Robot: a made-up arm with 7 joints. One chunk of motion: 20 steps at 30 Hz.
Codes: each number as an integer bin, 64 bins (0 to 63) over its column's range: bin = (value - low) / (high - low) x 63, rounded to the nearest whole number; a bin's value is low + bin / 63 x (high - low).
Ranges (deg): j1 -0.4..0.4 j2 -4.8..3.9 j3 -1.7..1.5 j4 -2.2..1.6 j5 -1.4..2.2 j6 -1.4..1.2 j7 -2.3..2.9
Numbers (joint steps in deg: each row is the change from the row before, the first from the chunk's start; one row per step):
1: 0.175 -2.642 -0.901 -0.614 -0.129 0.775 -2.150
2: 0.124 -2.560 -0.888 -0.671 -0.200 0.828 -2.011
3: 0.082 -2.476 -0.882 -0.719 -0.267 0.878 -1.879
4: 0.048 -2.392 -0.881 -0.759 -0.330 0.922 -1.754
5: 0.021 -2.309 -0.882 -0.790 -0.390 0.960 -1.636
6: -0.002 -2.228 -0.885 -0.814 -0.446 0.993 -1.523
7: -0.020 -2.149 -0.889 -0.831 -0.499 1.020 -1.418
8: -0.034 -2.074 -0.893 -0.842 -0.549 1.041 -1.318
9: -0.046 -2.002 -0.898 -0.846 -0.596 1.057 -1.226
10: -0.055 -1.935 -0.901 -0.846 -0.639 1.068 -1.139
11: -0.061 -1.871 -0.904 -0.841 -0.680 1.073 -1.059
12: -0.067 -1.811 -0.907 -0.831 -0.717 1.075 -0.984
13: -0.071 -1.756 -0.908 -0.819 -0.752 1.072 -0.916
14: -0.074 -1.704 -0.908 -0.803 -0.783 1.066 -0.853
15: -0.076 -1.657 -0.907 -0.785 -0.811 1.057 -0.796
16: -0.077 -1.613 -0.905 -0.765 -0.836 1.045 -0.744
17: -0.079 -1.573 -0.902 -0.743 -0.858 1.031 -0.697
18: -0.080 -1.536 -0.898 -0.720 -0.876 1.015 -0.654
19: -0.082 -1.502 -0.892 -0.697 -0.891 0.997 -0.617
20: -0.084 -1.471 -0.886 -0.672 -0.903 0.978 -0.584
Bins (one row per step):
1: 45 16 16 26 22 53 2
2: 41 16 16 25 21 54 4
3: 38 17 16 25 20 55 5
4: 35 17 16 24 19 56 7
5: 33 18 16 23 18 57 8
6: 31 19 16 23 17 58 9
7: 30 19 16 23 16 59 11
8: 29 20 16 23 15 59 12
9: 28 20 16 22 14 60 13
10: 27 21 16 22 13 60 14
11: 27 21 16 23 13 60 15
12: 26 22 16 23 12 60 16
13: 26 22 16 23 11 60 17
14: 26 22 16 23 11 60 18
15: 26 23 16 23 10 60 18
16: 25 23 16 24 10 59 19
17: 25 23 16 24 9 59 19
18: 25 24 16 25 9 59 20
19: 25 24 16 25 9 58 20
20: 25 24 16 25 9 58 21

